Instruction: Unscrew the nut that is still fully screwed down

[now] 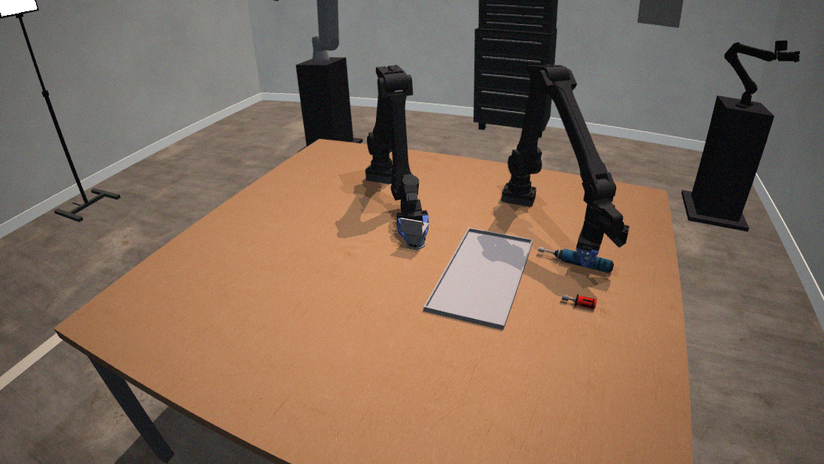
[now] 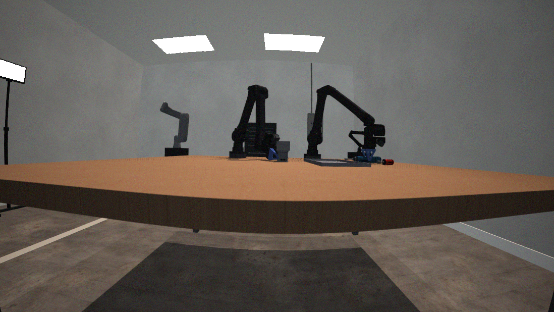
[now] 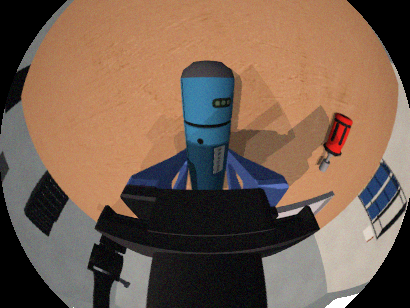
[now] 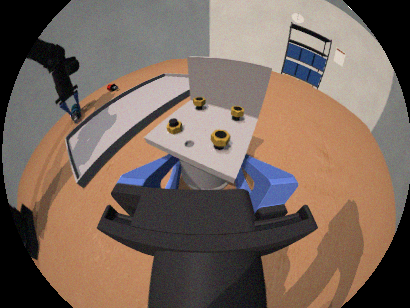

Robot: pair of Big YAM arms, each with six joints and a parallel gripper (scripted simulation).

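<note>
Now: the joint module 10 mm above my right hand. Also, from my right hand: flat grey tray 250 mm to the left, 80 mm ahead, 20 mm below; red-handled tool 540 mm to the left, 130 mm ahead, 10 mm below; grey bracket 50 mm above.
</note>
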